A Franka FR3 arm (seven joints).
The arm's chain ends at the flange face. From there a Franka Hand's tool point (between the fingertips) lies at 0.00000 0.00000 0.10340 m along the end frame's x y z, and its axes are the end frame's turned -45 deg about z.
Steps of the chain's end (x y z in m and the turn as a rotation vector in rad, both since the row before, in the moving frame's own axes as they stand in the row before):
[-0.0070 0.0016 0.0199 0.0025 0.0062 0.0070]
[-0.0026 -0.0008 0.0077 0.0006 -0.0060 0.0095]
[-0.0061 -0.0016 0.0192 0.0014 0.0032 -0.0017]
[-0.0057 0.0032 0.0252 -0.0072 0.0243 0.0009]
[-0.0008 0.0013 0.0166 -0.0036 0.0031 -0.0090]
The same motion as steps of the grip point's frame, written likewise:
[-0.0054 -0.0035 0.0199 -0.0026 0.0062 0.0070]
[-0.0017 -0.0029 0.0077 0.0047 -0.0038 0.0095]
[-0.0028 -0.0053 0.0192 -0.0013 0.0033 -0.0017]
[-0.0050 0.0005 0.0252 -0.0223 0.0121 0.0009]
[-0.0015 0.0008 0.0166 -0.0047 -0.0004 -0.0090]

